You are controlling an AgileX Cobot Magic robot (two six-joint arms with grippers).
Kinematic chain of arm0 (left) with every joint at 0, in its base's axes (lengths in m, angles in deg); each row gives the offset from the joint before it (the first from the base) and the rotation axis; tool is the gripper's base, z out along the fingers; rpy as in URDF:
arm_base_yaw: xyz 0 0 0.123 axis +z
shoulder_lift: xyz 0 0 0 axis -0.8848 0.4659 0
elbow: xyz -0.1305 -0.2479 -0.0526 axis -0.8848 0.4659 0
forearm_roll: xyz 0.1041 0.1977 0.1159 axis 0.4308 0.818 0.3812
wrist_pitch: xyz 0 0 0 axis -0.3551 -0.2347 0.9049
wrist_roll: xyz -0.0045 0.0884 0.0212 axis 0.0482 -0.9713 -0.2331
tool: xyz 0 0 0 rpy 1.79 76.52 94.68
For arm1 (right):
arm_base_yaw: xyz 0 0 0.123 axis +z
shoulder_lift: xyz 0 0 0 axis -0.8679 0.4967 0
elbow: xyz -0.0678 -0.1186 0.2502 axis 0.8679 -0.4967 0
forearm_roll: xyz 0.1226 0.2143 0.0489 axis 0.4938 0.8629 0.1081
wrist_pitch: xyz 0 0 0 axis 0.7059 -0.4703 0.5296
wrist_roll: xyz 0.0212 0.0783 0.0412 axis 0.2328 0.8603 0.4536
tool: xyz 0 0 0 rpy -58.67 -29.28 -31.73
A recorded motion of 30 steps. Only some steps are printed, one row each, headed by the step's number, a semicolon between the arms.
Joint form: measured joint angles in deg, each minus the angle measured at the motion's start. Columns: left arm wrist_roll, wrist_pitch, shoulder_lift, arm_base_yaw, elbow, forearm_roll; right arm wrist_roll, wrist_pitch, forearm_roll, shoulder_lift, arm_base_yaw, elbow.
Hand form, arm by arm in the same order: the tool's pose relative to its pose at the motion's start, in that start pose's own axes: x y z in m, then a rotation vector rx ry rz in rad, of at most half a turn. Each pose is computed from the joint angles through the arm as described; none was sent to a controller.
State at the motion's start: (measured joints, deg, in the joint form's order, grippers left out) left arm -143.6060 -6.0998 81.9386 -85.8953 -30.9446 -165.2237; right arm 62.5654 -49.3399 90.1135 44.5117 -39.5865 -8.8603
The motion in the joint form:
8: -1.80 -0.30 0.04 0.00 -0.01 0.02; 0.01 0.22 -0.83 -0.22 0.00 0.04
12: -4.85 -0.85 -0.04 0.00 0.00 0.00; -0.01 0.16 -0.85 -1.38 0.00 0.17
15: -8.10 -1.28 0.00 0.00 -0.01 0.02; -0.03 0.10 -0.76 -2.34 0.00 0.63
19: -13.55 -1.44 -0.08 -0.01 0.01 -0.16; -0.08 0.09 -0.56 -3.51 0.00 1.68
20: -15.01 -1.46 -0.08 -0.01 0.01 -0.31; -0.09 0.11 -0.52 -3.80 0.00 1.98
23: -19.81 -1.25 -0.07 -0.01 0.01 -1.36; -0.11 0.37 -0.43 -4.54 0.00 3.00
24: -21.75 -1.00 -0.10 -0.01 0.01 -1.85; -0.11 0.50 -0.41 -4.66 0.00 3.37
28: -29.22 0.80 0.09 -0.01 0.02 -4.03; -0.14 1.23 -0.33 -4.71 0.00 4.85
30: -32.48 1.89 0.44 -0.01 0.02 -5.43; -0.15 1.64 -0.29 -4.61 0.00 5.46
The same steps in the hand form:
8: -0.0001 0.0005 0.0001 -0.0052 -0.0006 0.0315; -0.0005 0.0001 -0.0011 0.0048 -0.0047 -0.0146
12: -0.0004 0.0012 -0.0001 -0.0144 -0.0037 0.0849; -0.0020 0.0035 -0.0066 -0.0063 -0.0218 -0.0231
15: -0.0006 0.0020 0.0000 -0.0220 -0.0041 0.1418; -0.0048 0.0076 -0.0119 -0.0192 -0.0411 -0.0306
19: -0.0007 0.0020 -0.0003 -0.0246 -0.0056 0.2345; -0.0102 0.0142 -0.0192 -0.0393 -0.0727 -0.0418
20: -0.0008 0.0020 -0.0003 -0.0249 -0.0063 0.2576; -0.0117 0.0160 -0.0212 -0.0444 -0.0814 -0.0449
23: -0.0014 0.0016 -0.0003 -0.0209 -0.0122 0.3245; -0.0169 0.0212 -0.0269 -0.0581 -0.1105 -0.0543
24: -0.0016 0.0010 -0.0004 -0.0165 -0.0156 0.3508; -0.0187 0.0227 -0.0282 -0.0615 -0.1195 -0.0568
28: -0.0021 -0.0017 0.0003 0.0142 -0.0279 0.4453; -0.0260 0.0276 -0.0317 -0.0701 -0.1529 -0.0645
30: -0.0021 -0.0029 0.0014 0.0324 -0.0344 0.4777; -0.0291 0.0292 -0.0326 -0.0720 -0.1668 -0.0666

